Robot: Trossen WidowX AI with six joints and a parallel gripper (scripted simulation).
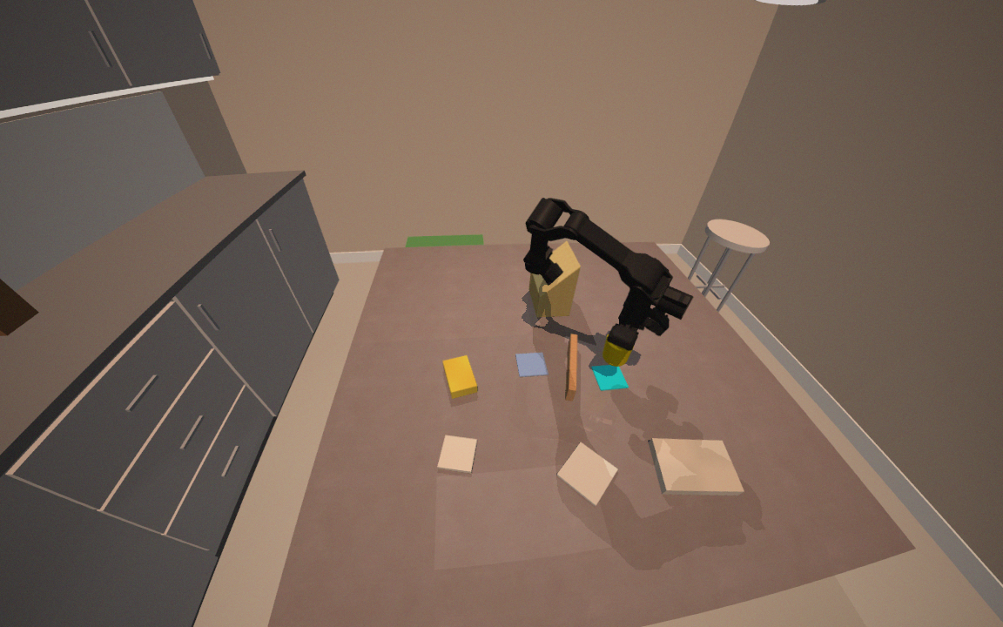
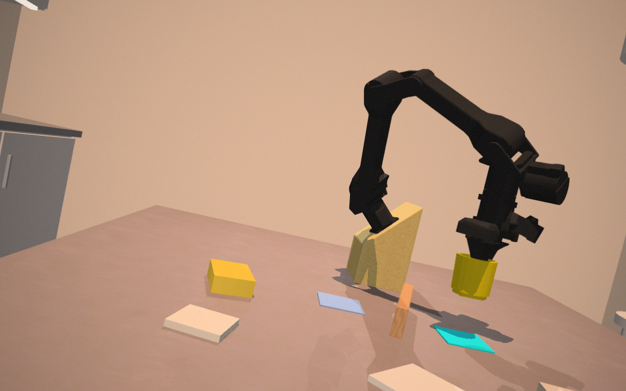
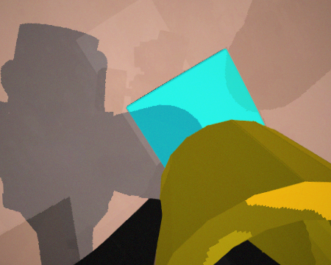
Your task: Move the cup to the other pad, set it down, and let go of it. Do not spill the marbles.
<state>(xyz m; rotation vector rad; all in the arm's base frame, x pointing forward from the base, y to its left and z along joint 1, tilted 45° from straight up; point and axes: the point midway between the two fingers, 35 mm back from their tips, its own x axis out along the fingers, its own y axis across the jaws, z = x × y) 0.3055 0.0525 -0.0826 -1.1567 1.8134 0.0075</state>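
The cyan pad is 12 cm below my gripper tip, 3 cm ahead of it and 1 cm to the right of it. Round my gripper tip: blue marble (4 cm to the right, 2 cm below, 2 cm ahead); then yellow cup (2 cm to the right, 2 cm ahead); then purple marble (4 cm to the right, 2 cm below, 1 cm ahead).
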